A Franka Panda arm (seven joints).
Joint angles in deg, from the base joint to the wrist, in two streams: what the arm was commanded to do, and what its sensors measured. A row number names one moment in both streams.
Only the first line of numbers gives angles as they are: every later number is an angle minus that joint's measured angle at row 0.
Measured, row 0:
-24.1 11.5 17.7 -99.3 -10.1 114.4 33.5
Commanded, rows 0 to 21:
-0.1 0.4 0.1 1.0 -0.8 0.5 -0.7
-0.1 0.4 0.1 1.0 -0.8 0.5 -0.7
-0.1 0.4 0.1 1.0 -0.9 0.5 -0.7
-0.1 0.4 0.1 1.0 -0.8 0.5 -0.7
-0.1 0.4 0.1 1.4 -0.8 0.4 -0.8
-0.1 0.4 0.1 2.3 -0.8 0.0 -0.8
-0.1 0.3 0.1 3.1 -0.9 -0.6 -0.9
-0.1 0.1 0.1 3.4 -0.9 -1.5 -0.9
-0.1 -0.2 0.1 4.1 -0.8 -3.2 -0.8
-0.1 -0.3 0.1 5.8 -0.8 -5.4 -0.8
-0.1 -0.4 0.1 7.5 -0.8 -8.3 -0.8
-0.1 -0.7 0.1 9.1 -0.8 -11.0 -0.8
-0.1 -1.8 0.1 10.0 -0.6 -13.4 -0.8
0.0 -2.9 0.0 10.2 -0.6 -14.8 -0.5
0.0 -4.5 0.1 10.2 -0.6 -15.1 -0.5
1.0 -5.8 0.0 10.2 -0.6 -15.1 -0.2
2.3 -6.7 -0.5 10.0 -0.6 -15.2 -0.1
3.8 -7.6 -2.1 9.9 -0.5 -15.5 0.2
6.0 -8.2 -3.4 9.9 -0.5 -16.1 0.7
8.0 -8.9 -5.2 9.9 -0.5 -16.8 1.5
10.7 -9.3 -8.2 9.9 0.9 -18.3 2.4
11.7 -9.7 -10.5 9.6 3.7 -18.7 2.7
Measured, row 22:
6.9 -8.2 -4.2 10.6 0.1 -16.6 1.0
